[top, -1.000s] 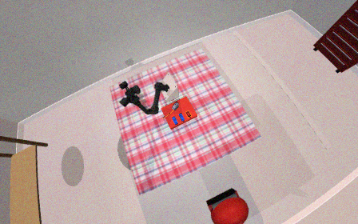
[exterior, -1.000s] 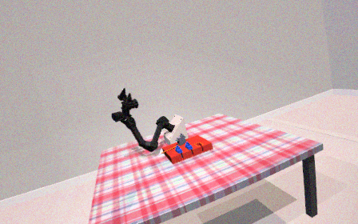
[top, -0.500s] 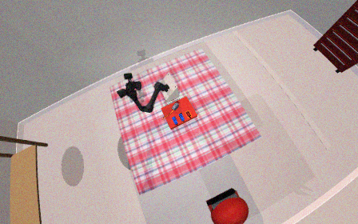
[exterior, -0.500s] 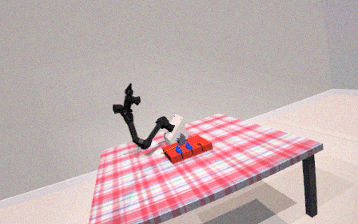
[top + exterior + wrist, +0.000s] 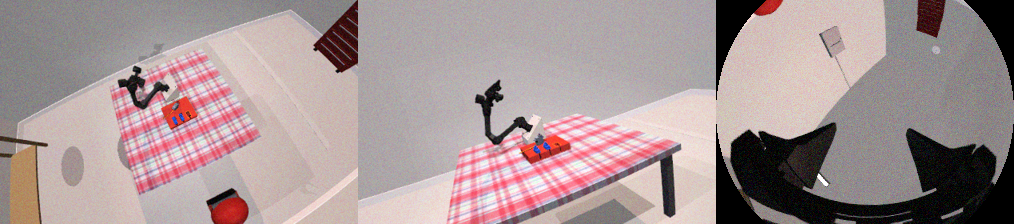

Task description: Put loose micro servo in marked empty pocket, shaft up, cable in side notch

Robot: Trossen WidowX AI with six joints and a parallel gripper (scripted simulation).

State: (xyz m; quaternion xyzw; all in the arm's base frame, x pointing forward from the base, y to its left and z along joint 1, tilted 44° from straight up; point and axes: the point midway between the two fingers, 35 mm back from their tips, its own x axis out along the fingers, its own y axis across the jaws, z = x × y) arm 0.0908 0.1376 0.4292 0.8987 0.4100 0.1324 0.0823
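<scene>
My gripper tip is 540 mm above the red robot deck, 160 mm to the right of it and 160 mm short of it.
</scene>
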